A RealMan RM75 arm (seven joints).
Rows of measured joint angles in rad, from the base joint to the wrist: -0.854, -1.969, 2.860, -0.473, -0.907, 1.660, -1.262; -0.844, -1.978, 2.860, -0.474, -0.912, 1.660, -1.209; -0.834, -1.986, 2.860, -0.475, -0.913, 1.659, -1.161; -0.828, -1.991, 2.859, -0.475, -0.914, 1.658, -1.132; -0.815, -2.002, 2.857, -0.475, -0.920, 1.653, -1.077; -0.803, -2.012, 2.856, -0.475, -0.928, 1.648, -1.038; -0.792, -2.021, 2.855, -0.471, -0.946, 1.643, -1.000; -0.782, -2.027, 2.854, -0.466, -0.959, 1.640, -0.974; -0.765, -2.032, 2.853, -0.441, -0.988, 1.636, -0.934; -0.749, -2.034, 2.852, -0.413, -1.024, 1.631, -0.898; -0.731, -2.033, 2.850, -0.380, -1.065, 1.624, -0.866; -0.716, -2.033, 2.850, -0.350, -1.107, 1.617, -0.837; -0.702, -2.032, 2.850, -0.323, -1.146, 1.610, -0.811; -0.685, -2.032, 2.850, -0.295, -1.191, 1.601, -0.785; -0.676, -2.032, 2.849, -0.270, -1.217, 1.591, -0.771; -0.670, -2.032, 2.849, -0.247, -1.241, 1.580, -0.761; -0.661, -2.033, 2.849, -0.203, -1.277, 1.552, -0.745; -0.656, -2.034, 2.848, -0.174, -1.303, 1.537, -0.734; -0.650, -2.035, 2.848, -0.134, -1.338, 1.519, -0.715; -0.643, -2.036, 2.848, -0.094, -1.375, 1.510, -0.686; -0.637, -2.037, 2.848, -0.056, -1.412, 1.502, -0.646; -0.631, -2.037, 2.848, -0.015, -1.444, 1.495, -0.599
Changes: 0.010, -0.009, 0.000, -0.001, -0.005, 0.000, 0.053; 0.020, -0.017, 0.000, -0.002, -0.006, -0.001, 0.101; 0.026, -0.022, -0.001, -0.002, -0.007, -0.002, 0.130; 0.039, -0.033, -0.003, -0.002, -0.013, -0.007, 0.185; 0.051, -0.043, -0.004, -0.002, -0.021, -0.012, 0.224; 0.062, -0.052, -0.005, 0.002, -0.039, -0.017, 0.262; 0.072, -0.058, -0.006, 0.007, -0.052, -0.020, 0.288; 0.089, -0.063, -0.007, 0.032, -0.081, -0.024, 0.328; 0.105, -0.065, -0.008, 0.060, -0.117, -0.029, 0.364; 0.123, -0.064, -0.010, 0.093, -0.158, -0.036, 0.396; 0.138, -0.064, -0.010, 0.123, -0.200, -0.043, 0.425; 0.152, -0.063, -0.010, 0.150, -0.239, -0.050, 0.451; 0.169, -0.063, -0.010, 0.178, -0.284, -0.059, 0.477; 0.178, -0.063, -0.011, 0.203, -0.310, -0.069, 0.491; 0.184, -0.063, -0.011, 0.226, -0.334, -0.080, 0.501; 0.193, -0.064, -0.011, 0.270, -0.370, -0.108, 0.517; 0.198, -0.065, -0.012, 0.299, -0.396, -0.123, 0.528; 0.204, -0.066, -0.012, 0.339, -0.431, -0.141, 0.547; 0.211, -0.067, -0.012, 0.379, -0.468, -0.150, 0.576; 0.217, -0.068, -0.012, 0.417, -0.505, -0.158, 0.616; 0.223, -0.068, -0.012, 0.458, -0.537, -0.165, 0.663
